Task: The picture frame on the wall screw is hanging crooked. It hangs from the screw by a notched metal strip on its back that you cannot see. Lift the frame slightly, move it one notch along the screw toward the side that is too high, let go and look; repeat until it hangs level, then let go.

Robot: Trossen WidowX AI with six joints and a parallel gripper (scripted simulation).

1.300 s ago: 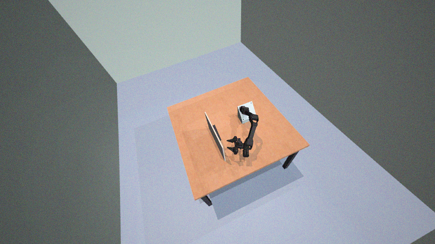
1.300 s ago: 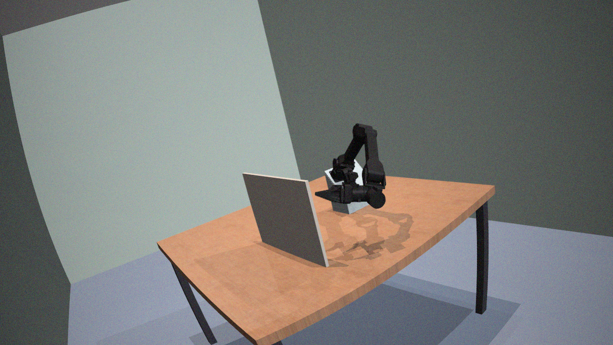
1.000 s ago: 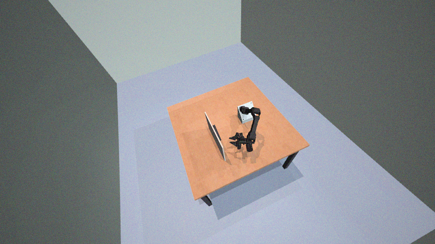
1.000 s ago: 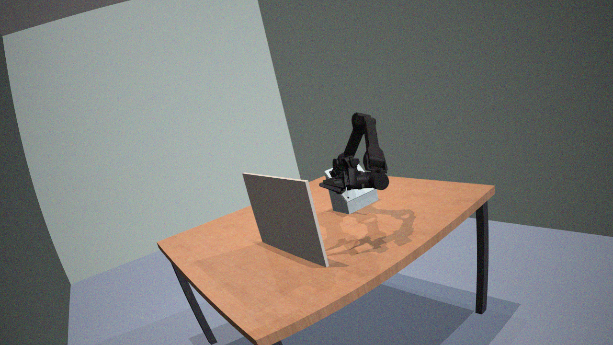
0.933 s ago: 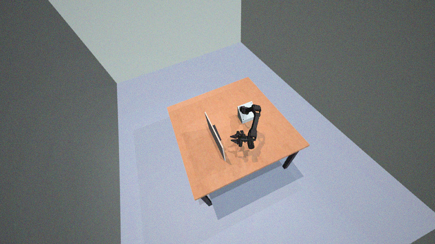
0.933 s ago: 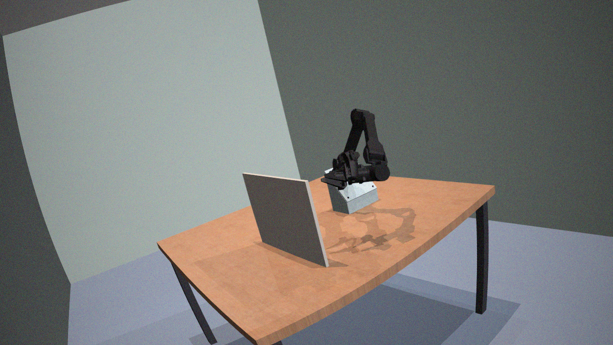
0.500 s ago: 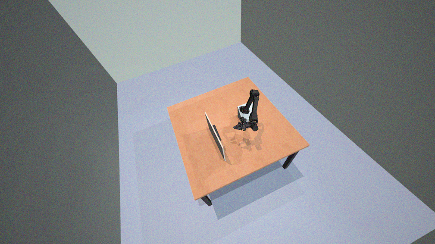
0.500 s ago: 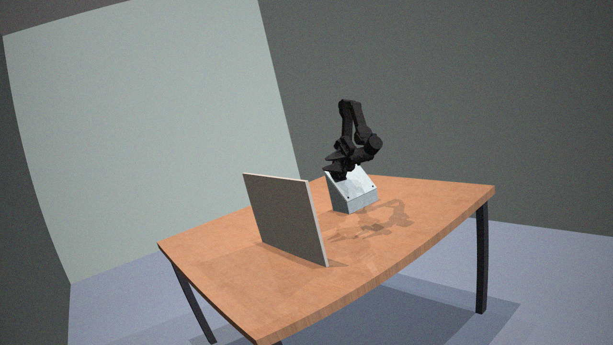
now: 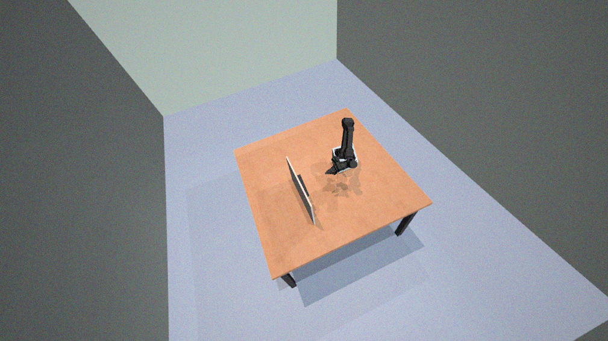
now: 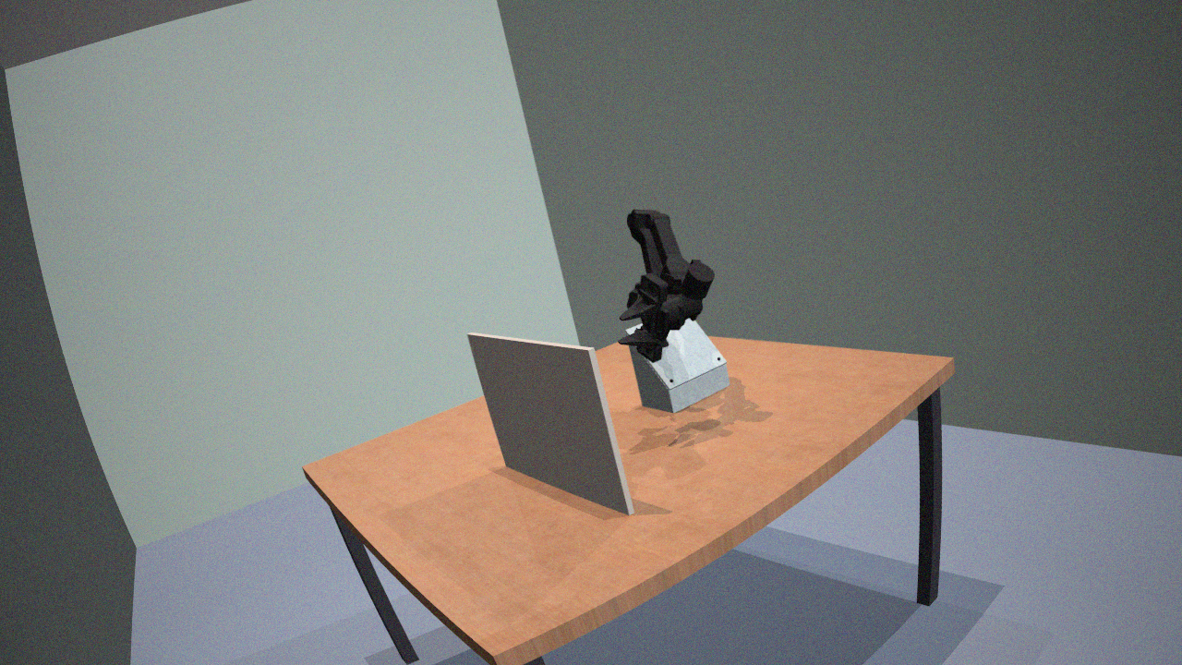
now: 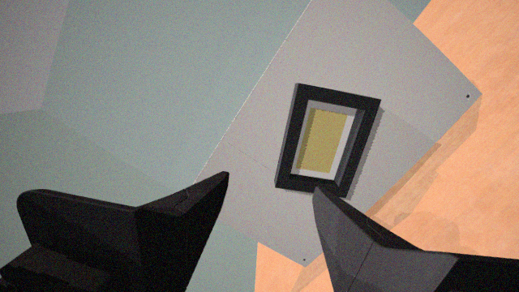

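Now: the picture frame 200 mm ahead of my gripper tip and 90 mm below it. Round my gripper tip: wall panel: 210 mm ahead, 110 mm below, 20 mm to the left.
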